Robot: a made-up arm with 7 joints. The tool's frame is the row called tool.
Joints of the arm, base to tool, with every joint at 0 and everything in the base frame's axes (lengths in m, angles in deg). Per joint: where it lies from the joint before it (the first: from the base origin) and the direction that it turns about. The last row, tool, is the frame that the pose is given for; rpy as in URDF.
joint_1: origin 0.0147 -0.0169 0.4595 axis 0 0 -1
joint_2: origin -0.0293 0.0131 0.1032 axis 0 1 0
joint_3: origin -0.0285 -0.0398 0.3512 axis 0 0 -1
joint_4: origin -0.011 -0.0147 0.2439 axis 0 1 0
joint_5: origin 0.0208 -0.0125 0.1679 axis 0 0 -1
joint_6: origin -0.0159 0.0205 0.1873 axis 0 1 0
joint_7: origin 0.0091 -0.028 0.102 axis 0 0 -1
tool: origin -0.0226 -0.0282 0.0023 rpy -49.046 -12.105 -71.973
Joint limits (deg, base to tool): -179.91..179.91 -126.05..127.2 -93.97..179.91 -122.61..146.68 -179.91..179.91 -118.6..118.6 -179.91..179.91
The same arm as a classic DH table. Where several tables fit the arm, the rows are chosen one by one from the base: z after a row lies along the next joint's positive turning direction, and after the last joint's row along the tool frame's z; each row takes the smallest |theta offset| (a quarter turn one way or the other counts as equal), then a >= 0, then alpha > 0; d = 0 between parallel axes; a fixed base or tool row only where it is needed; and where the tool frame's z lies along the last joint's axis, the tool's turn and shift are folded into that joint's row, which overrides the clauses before.
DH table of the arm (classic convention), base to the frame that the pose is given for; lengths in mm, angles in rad. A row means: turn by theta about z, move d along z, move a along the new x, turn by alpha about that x. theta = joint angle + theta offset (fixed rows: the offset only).
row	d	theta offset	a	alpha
base (fixed)	0.0	-0.8549	22.4	3.1416
joint_1	-562.7	-0.8549	-29.3	1.5708
joint_2	-26.7	0.0000	-28.5	-1.5708
joint_3	-595.1	0.0000	-11.0	1.5708
joint_4	-27.2	0.0000	20.8	-1.5708
joint_5	-355.2	0.0000	-15.9	1.5708
joint_6	-7.5	0.0000	9.1	-1.5708
joint_7	-132.1	1.0761	14.1	2.2664
tool (fixed)	-43.4	-0.2767	0.0	0.0000
Joint limits (rad, base to tool): -3.1400..3.1400 -2.2000..2.2201 -1.6401..3.1400 -2.1399..2.5600 -3.1400..3.1400 -2.0700..2.0700 -3.1400..3.1400

